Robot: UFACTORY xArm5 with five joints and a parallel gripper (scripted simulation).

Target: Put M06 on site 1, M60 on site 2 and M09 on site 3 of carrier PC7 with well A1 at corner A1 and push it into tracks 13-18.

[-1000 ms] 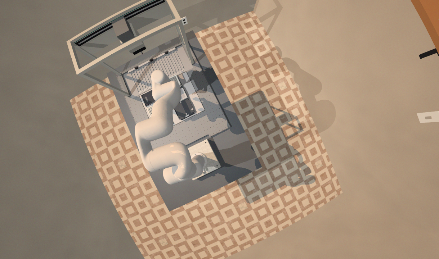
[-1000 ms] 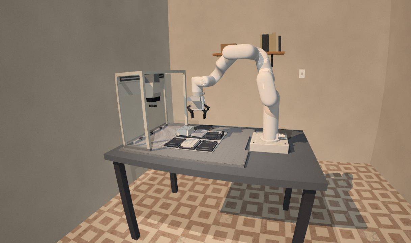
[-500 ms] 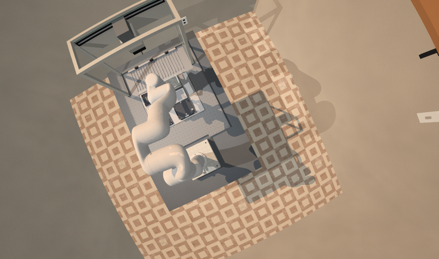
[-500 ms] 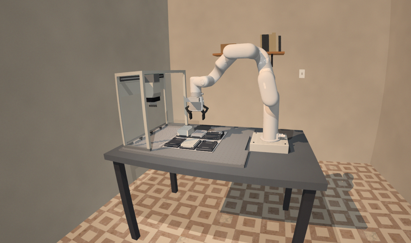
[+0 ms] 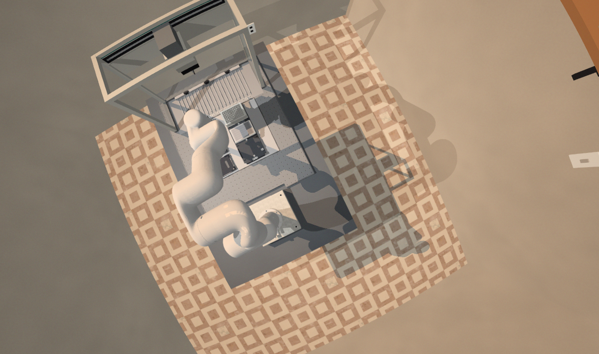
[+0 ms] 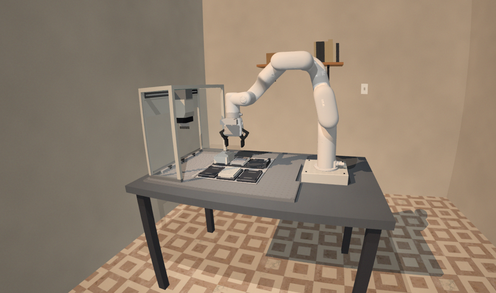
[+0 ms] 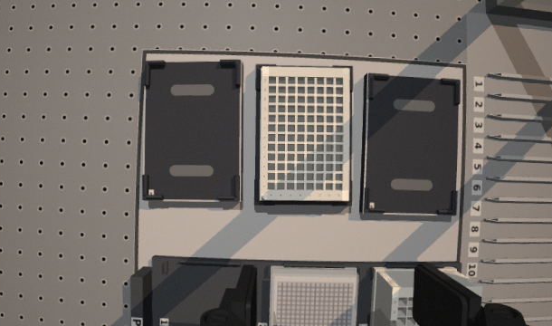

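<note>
Now: the white plate 12 cm below my hand, 10 cm to the left of it and 1 cm behind it. Also, from my hand: plate carrier PC7 (13 cm below, 10 cm to the right, 1 cm ahead); then deep-well block M09 (12 cm ahead, 11 cm below, 9 cm to the right); then plate nest S3 (14 cm below, 10 cm to the left, 10 cm ahead).
</note>
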